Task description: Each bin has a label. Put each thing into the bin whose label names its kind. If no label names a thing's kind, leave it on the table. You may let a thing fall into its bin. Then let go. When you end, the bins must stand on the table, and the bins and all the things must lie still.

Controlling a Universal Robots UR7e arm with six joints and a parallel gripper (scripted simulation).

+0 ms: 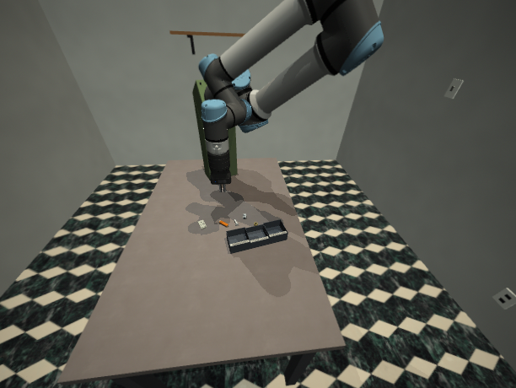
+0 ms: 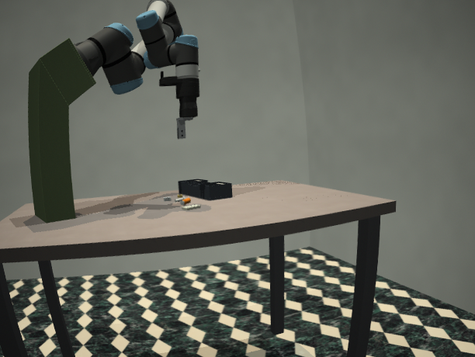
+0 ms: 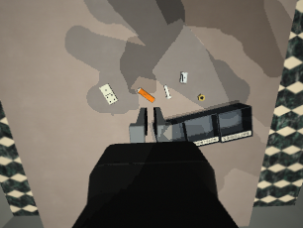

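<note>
Right now my hand is 200 mm above the dark three-compartment bin row, 150 mm to the right of it and 70 mm short of it. The rest, counted from my hand: white domino: 210 mm below, 110 mm to the right, 10 mm ahead; orange battery: 210 mm below, 10 mm to the right; grey bolt: 210 mm below, 50 mm to the left, 10 mm behind.
</note>
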